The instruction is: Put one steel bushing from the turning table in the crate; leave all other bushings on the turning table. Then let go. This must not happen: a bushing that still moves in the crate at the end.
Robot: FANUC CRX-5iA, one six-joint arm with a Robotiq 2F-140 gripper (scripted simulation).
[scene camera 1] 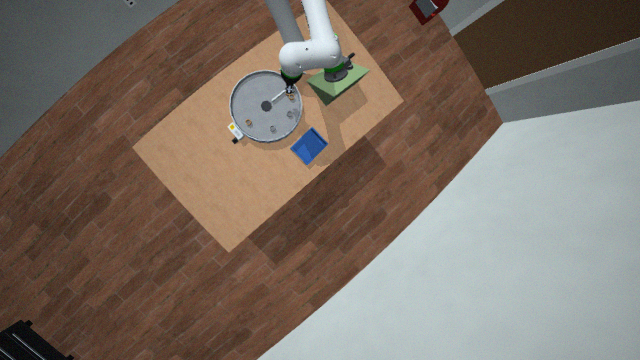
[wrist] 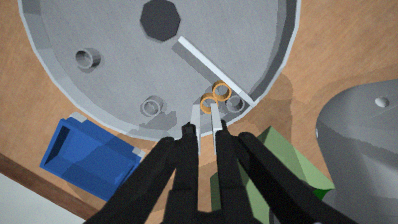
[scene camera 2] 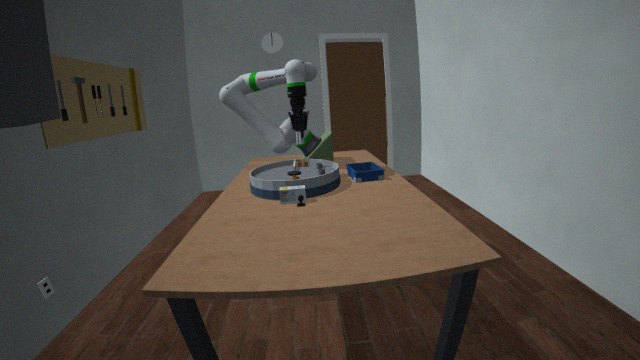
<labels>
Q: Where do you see a blue crate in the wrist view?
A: At 81,162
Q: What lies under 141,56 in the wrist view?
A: A turning table.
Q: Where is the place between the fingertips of the gripper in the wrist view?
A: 205,114
</labels>
